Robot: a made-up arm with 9 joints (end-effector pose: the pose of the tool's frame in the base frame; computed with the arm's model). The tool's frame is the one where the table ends. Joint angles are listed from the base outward.
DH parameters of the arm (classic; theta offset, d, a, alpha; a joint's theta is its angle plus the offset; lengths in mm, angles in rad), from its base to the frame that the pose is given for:
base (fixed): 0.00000 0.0 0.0 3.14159
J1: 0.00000 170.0 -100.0 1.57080
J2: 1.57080 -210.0 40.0 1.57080
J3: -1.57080 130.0 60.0 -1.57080
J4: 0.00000 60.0 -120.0 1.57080
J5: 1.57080 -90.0 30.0 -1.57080
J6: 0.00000 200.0 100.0 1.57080
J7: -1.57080 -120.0 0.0 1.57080
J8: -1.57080 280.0 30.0 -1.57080
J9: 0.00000 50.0 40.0 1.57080
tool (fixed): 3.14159 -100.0 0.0 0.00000
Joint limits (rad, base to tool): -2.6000..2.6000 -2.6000..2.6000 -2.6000..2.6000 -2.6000..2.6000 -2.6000..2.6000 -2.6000..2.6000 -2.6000..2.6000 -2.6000..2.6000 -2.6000..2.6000
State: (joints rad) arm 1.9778 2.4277 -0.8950 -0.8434 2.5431 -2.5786 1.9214 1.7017 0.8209
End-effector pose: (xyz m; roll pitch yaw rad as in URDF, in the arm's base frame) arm -0.1425 0.3400 -0.1521 0.0166 -1.2624 -1.3511
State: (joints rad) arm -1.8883 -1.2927 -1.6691 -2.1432 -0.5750 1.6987 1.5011 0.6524 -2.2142
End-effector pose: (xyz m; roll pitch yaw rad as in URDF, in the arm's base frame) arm 0.1024 -0.2403 0.0980 -1.9512 0.3592 -1.3606
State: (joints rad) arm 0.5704 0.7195 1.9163 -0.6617 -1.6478 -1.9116 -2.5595 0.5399 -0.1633
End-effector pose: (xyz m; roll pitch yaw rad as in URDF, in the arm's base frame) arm 0.2572 0.0537 -0.2595 -0.8587 -0.8464 -2.4797
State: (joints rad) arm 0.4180 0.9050 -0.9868 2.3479 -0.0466 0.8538 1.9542 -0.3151 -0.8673
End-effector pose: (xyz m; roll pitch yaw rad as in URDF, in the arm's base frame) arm -0.0091 -0.1462 -0.6703 1.6241 -0.1407 -1.4416
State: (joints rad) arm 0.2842 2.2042 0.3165 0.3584 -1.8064 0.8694 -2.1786 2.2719 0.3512
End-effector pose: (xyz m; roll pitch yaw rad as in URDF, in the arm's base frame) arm -0.3415 -0.0283 0.1922 0.0172 -0.6617 0.0743
